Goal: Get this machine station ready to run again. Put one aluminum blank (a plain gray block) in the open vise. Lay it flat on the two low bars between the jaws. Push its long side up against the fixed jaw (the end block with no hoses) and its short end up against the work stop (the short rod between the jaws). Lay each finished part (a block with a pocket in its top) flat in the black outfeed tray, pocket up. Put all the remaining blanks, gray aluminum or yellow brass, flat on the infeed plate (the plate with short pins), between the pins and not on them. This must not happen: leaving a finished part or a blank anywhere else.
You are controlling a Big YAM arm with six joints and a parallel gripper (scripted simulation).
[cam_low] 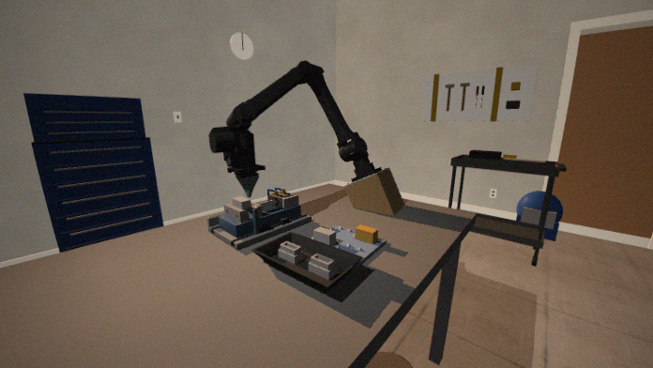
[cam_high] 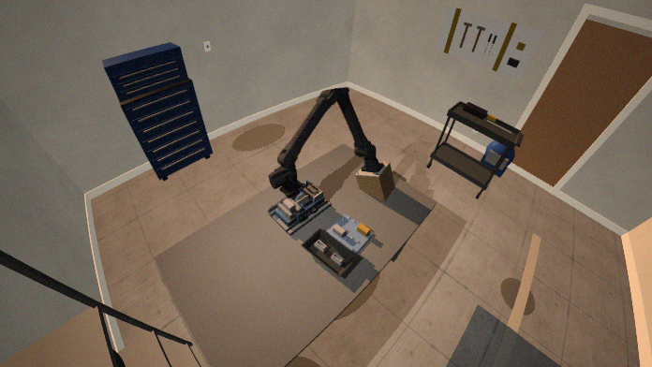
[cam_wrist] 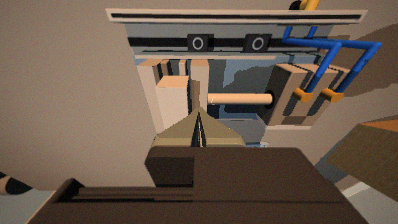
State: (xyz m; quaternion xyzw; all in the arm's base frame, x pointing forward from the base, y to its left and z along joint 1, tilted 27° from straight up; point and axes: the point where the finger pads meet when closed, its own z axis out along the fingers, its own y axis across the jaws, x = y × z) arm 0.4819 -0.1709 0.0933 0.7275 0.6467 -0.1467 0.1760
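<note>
The vise is 80 mm below my hand, 40 mm behind it and 10 mm to the left of it. The rest, counted from my hand: yellow brass blank: 360 mm to the left, 140 mm behind, 100 mm below.
</note>
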